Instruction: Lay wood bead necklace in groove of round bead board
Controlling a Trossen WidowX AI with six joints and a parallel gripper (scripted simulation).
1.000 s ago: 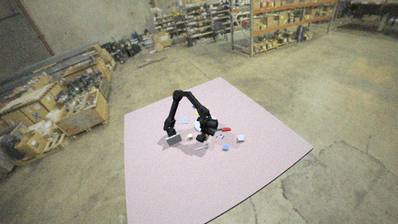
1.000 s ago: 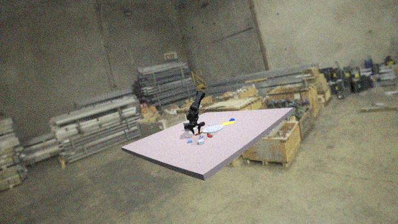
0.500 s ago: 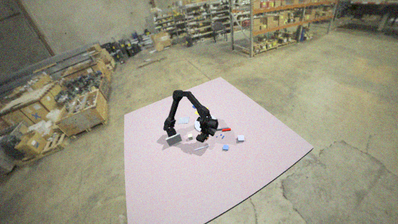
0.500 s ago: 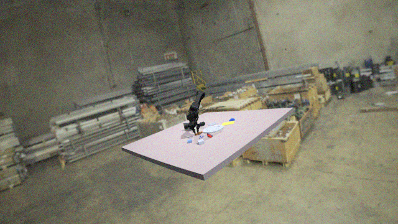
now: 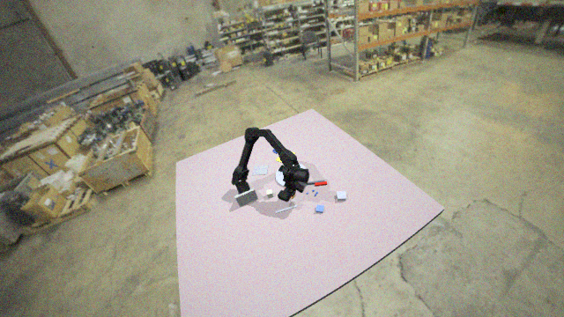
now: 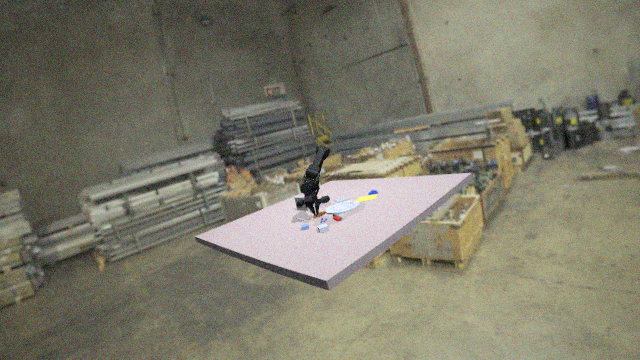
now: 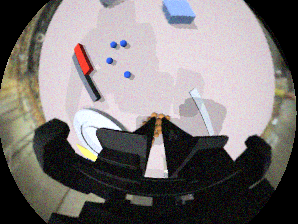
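My gripper tip is 6 cm past the white stick, 6 cm to the left of it and 1 cm above it. From my gripper tip the other things lie so: cream cube 12 cm behind, 6 cm to the left, 1 cm above; then red-handled tool 16 cm ahead, 2 cm to the left; then blue block 9 cm ahead, 14 cm to the right.
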